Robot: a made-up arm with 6 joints.
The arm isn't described. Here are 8 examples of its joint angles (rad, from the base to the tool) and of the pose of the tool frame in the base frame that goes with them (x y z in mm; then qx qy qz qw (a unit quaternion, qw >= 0)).
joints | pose
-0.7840 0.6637 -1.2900 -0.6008 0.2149 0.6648 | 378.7 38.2 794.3 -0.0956 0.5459 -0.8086 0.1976
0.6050 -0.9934 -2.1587 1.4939 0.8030 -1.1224 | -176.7 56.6 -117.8 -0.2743 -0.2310 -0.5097 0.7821
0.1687 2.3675 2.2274 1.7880 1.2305 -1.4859 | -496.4 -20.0 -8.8 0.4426 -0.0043 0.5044 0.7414
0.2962 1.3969 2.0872 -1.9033 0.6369 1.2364 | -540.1 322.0 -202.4 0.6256 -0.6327 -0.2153 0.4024
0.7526 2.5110 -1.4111 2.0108 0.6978 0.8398 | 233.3 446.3 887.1 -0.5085 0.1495 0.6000 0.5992
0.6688 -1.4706 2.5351 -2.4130 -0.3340 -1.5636 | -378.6 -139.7 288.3 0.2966 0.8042 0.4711 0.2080
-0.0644 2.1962 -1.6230 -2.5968 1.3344 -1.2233 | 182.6 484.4 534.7 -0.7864 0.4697 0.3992 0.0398
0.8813 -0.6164 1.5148 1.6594 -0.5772 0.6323 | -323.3 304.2 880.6 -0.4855 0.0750 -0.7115 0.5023
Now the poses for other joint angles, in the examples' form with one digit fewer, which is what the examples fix.
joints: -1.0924 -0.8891 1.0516 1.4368 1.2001 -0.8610
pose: 176 533 306 0.454 -0.793 0.400 0.080
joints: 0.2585 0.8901 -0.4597 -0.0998 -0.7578 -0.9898
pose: 358 339 194 0.601 -0.576 -0.094 0.545
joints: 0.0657 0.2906 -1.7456 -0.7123 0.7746 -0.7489
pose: 134 -392 439 0.217 0.779 0.318 0.495
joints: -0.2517 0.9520 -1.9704 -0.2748 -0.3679 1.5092
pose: 91 112 970 0.034 0.163 -0.981 0.100
